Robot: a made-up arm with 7 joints. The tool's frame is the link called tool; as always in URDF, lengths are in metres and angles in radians. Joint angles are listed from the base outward. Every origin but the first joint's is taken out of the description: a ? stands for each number. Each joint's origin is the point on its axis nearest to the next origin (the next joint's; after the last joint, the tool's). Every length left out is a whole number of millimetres.
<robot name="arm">
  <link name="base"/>
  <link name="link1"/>
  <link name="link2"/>
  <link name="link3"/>
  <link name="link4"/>
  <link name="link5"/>
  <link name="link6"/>
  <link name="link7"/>
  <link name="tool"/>
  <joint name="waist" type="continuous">
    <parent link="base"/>
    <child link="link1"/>
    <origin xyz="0 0 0.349" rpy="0 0 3.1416"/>
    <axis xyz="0 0 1"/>
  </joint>
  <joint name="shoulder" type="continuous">
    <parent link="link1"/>
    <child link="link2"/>
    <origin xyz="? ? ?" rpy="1.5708 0 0"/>
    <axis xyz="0 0 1"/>
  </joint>
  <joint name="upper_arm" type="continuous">
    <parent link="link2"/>
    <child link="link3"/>
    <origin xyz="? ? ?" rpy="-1.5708 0 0"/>
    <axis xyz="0 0 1"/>
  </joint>
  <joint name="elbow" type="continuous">
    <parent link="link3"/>
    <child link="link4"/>
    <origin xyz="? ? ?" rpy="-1.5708 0 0"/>
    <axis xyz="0 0 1"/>
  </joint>
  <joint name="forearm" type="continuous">
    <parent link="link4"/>
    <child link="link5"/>
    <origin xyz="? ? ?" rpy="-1.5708 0 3.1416"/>
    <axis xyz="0 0 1"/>
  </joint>
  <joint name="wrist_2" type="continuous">
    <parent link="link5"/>
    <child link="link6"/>
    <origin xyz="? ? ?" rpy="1.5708 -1.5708 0"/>
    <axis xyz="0 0 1"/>
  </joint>
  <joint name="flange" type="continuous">
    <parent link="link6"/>
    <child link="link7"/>
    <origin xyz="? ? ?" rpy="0 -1.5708 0"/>
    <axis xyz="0 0 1"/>
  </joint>
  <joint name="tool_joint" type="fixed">
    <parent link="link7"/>
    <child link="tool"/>
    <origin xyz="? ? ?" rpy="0 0 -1.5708"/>
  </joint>
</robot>
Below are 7 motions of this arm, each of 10 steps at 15 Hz.
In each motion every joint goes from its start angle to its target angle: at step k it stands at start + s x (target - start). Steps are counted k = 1, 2, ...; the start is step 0. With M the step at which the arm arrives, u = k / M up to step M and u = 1 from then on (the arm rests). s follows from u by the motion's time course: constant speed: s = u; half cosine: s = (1 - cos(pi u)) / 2; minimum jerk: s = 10 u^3 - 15 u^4 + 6 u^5.
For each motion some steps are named. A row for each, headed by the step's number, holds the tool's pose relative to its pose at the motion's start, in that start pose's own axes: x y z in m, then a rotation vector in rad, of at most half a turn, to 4 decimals.
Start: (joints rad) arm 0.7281 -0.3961 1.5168 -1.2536 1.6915 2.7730 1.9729
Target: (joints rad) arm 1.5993 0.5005 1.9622 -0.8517 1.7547 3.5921 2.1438
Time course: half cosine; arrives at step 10
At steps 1, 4, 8, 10:
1: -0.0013 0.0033 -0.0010 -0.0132 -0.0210 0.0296
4: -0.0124 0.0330 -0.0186 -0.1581 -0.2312 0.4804
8: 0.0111 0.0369 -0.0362 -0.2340 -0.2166 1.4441
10: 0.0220 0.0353 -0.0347 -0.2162 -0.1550 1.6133

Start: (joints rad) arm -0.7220 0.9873 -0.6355 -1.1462 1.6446 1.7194 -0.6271
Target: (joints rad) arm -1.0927 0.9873 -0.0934 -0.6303 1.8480 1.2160 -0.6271
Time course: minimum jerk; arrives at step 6
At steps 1, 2, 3, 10:
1: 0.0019 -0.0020 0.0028 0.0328 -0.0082 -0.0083
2: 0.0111 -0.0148 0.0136 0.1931 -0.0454 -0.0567
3: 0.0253 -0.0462 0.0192 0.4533 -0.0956 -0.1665
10: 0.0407 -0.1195 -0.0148 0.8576 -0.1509 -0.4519

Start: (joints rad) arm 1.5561 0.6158 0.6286 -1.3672 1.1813 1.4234 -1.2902
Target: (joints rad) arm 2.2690 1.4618 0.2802 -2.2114 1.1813 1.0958 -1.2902
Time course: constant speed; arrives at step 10
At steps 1, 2, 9, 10:
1: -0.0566 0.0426 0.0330 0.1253 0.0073 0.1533
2: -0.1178 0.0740 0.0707 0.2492 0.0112 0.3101
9: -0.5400 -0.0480 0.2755 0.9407 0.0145 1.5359
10: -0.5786 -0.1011 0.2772 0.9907 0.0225 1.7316

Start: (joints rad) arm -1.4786 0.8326 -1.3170 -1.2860 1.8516 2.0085 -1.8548
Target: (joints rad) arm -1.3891 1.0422 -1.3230 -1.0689 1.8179 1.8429 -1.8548
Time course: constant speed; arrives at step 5
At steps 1, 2, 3, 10:
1: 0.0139 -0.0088 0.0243 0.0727 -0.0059 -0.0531
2: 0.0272 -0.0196 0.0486 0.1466 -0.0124 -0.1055
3: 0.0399 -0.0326 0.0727 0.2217 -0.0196 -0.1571
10: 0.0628 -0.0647 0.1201 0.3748 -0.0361 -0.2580

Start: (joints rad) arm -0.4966 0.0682 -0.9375 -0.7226 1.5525 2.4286 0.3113
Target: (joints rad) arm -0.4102 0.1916 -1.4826 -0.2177 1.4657 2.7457 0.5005
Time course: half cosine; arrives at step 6
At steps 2, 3, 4, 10:
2: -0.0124 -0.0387 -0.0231 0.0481 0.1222 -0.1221
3: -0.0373 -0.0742 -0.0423 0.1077 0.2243 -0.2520
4: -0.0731 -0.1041 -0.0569 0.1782 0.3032 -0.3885
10: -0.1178 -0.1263 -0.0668 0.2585 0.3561 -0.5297

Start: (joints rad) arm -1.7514 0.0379 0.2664 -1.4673 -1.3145 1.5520 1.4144
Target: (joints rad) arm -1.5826 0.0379 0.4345 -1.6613 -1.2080 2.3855 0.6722
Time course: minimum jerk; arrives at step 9
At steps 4, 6, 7, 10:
4: -0.0393 0.0038 -0.0793 0.4394 0.0695 -0.3933
6: -0.0754 0.0321 -0.1501 0.8662 0.2416 -0.7416
7: -0.0865 0.0464 -0.1710 1.0077 0.3235 -0.8444
10: -0.0925 0.0553 -0.1820 1.0878 0.3757 -0.8988

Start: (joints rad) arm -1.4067 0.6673 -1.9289 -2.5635 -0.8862 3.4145 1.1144
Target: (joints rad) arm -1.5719 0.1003 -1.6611 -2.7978 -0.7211 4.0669 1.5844
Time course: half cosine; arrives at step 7
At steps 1, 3, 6, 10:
1: -0.0027 0.0023 -0.0001 0.0440 -0.0118 0.0486
3: -0.0195 0.0201 -0.0052 0.3321 -0.0924 0.4011
6: -0.0452 0.0581 -0.0234 0.7745 -0.2204 1.0292
10: -0.0476 0.0619 -0.0253 0.8125 -0.2310 1.0856

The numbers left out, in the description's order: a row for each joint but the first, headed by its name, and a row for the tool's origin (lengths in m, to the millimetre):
shoulder: 0 0 0
upper_arm: 0 0.22 0
elbow: -0.078 0 0
forearm: 0.053 -0.248 0
wrist_2: 0 0 0
flange: 0 -0.098 0
tool: 0 0 0

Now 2 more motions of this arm.
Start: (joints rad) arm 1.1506 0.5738 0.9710 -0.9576 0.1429 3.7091 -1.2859
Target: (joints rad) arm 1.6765 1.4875 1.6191 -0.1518 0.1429 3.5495 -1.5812
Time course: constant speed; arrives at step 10
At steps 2, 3, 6, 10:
2: -0.0345 -0.0263 0.0027 0.0192 -0.0557 0.1818
3: -0.0552 -0.0406 0.0012 0.0233 -0.0991 0.2661
6: -0.1297 -0.0911 -0.0201 0.0232 -0.2911 0.4772
10: -0.2402 -0.1710 -0.1055 0.0201 -0.6728 0.6145

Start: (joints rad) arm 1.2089 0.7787 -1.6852 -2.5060 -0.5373 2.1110 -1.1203
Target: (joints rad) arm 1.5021 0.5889 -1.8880 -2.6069 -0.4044 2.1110 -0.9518
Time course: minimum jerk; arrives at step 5
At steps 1, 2, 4, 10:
1: -0.0014 -0.0017 -0.0016 -0.0012 0.0183 0.0118
2: -0.0069 -0.0094 -0.0079 -0.0019 0.1003 0.0599
4: -0.0124 -0.0265 -0.0163 0.0299 0.2919 0.1441
10: -0.0123 -0.0280 -0.0167 0.0353 0.3087 0.1497

